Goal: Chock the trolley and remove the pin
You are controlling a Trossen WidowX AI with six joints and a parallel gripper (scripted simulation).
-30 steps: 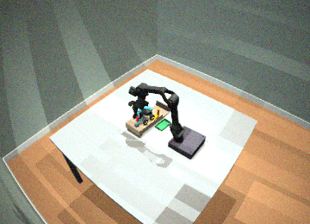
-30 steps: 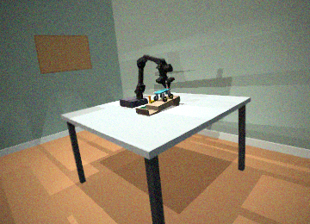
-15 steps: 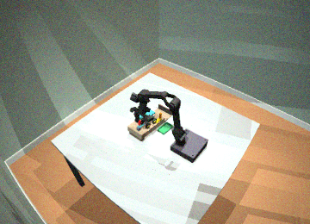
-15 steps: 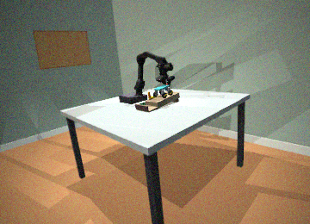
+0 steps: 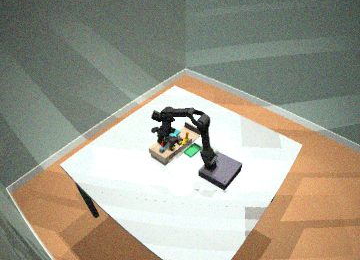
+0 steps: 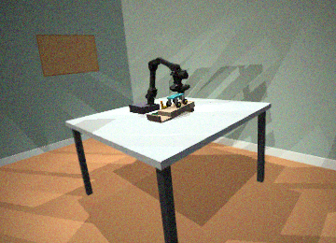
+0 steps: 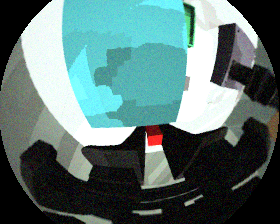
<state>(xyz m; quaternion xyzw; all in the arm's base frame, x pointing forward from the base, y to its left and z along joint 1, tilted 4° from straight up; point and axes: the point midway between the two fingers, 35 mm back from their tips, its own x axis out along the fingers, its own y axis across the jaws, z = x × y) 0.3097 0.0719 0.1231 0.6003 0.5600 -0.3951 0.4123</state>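
The yellow chock lies 5 cm behind my gripper tip, 18 cm to the right of it and 5 cm below it. From my gripper tip the other things lie so: trolley 2 cm ahead, 9 cm to the right, 2 cm below; red-headed stop pin right at my gripper tip.
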